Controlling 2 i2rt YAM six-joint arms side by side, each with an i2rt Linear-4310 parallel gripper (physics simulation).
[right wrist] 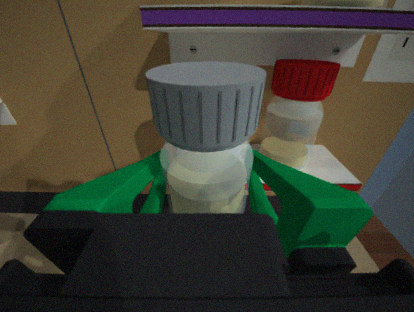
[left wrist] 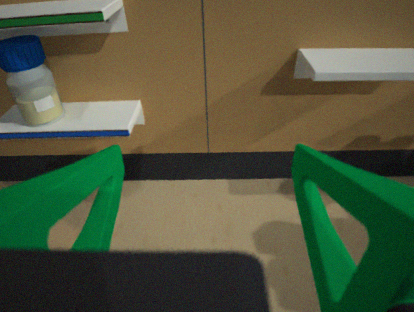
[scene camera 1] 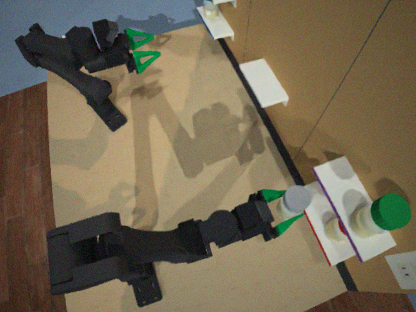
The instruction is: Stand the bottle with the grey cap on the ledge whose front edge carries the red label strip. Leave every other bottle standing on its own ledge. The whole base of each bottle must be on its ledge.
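Frame: origin at the left arm's base, x down, y left, z ahead, level; metres.
Seen in the pictures: left gripper, fingertip midpoint: [left wrist: 207,156] [scene camera 1: 157,44]; right gripper, fingertip midpoint: [right wrist: 206,155]; left arm's base, origin of the base link: [scene camera 1: 106,111]; right arm's base, origin of the base link: [scene camera 1: 141,268].
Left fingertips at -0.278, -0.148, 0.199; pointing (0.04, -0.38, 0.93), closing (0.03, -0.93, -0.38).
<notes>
Pixels of each thing's top centre, then the offset from my left fingertips to it, as dx, dy, dz. "*": a spot on its surface instead.
- grey-capped bottle, middle of its top: [right wrist: 206,66] [scene camera 1: 299,196] +0.006, -0.555, -0.058
- red-strip ledge, surface spot: [right wrist: 330,167] [scene camera 1: 337,254] * +0.118, -0.711, -0.048
- red-capped bottle, middle of its top: [right wrist: 306,62] [scene camera 1: 356,221] +0.013, -0.673, -0.010
- purple-strip ledge, surface spot: [scene camera 1: 330,175] * -0.022, -0.571, +0.011
- green-capped bottle, middle of its top: [scene camera 1: 395,210] -0.127, -0.675, -0.025
- blue-capped bottle, middle of its top: [left wrist: 15,41] +0.013, +0.119, +0.320
- blue-strip ledge, middle of its top: [left wrist: 64,115] [scene camera 1: 214,19] +0.118, +0.093, +0.312
- white ledge, middle of its top: [left wrist: 370,58] [scene camera 1: 263,80] +0.048, -0.275, +0.154
The grey-capped bottle [scene camera 1: 297,198] [right wrist: 206,105] is upright between the green fingers of my right gripper [scene camera 1: 294,204] [right wrist: 206,155], which is shut on its body. It is at the front left end of the red-strip ledge [scene camera 1: 332,255] [right wrist: 330,167] as seen in the right wrist view. Its base is hidden, so I cannot tell its height over the ledge. A red-capped bottle [scene camera 1: 335,230] [right wrist: 294,120] stands on that ledge, farther right in the right wrist view. My left gripper [scene camera 1: 156,45] [left wrist: 207,156] is open and empty, far from the bottles.
A purple-strip ledge [scene camera 1: 330,175] [right wrist: 280,18] overhangs the red-strip one and bears a green-capped bottle [scene camera 1: 391,212]. A blue-capped bottle [left wrist: 35,85] stands on the blue-strip ledge [scene camera 1: 217,26] [left wrist: 100,117], below a green-strip ledge [left wrist: 55,19]. A white ledge [scene camera 1: 265,82] [left wrist: 360,62] is at mid-wall.
</notes>
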